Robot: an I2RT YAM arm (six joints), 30 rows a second.
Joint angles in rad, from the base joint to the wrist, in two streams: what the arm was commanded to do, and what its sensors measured. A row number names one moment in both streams.
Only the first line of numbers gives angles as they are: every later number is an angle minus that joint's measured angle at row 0.
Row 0, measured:
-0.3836, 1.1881, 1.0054, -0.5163, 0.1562, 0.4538
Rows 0 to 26, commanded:
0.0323, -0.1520, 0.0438, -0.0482, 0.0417, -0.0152
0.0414, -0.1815, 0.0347, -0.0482, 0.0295, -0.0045
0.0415, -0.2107, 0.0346, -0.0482, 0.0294, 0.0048
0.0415, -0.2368, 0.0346, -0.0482, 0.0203, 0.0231
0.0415, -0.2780, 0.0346, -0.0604, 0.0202, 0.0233
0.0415, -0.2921, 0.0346, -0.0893, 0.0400, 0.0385
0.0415, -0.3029, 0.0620, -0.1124, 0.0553, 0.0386
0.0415, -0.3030, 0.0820, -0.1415, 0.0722, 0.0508
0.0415, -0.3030, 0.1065, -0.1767, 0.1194, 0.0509
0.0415, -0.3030, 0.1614, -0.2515, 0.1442, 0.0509
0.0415, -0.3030, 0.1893, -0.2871, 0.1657, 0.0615
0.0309, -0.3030, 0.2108, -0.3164, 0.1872, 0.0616
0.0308, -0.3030, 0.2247, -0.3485, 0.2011, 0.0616
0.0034, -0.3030, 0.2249, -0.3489, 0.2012, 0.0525
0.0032, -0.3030, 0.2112, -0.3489, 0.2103, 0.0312
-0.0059, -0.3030, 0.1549, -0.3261, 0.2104, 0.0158
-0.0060, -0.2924, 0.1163, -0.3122, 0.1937, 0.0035
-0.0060, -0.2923, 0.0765, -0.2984, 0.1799, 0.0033
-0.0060, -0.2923, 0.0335, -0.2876, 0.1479, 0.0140
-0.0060, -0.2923, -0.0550, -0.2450, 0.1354, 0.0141
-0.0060, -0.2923, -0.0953, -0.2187, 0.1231, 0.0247
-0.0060, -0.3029, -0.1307, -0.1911, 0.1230, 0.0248
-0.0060, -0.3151, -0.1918, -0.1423, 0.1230, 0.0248
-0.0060, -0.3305, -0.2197, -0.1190, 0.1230, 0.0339
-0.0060, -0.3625, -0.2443, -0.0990, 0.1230, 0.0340
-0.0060, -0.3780, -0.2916, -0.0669, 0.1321, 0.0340
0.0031, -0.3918, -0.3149, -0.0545, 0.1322, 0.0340
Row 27, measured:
-0.0019, -0.3185, -0.2915, -0.1778, 0.1267, 0.0328
